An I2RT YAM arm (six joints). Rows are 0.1 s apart.
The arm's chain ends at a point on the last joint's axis. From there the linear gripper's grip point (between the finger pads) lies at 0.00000 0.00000 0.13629 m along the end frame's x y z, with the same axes.
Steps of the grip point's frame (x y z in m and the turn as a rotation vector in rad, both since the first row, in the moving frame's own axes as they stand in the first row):
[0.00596 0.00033 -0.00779 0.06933 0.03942 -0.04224]
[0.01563 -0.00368 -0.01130 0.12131 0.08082 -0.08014]
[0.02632 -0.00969 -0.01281 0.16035 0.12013 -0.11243]
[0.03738 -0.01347 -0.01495 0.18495 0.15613 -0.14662]
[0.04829 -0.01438 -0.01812 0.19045 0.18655 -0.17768]
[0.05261 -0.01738 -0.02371 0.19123 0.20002 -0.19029]
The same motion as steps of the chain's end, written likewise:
[0.00079 0.00988 -0.00736 0.06933 0.03942 -0.04224]
[0.00533 0.01322 -0.00986 0.12131 0.08082 -0.08014]
[0.01131 0.01289 -0.01009 0.16035 0.12013 -0.11243]
[0.01822 0.01295 -0.01098 0.18495 0.15613 -0.14662]
[0.02558 0.01337 -0.01332 0.19045 0.18655 -0.17768]
[0.02832 0.01077 -0.01854 0.19123 0.20002 -0.19029]

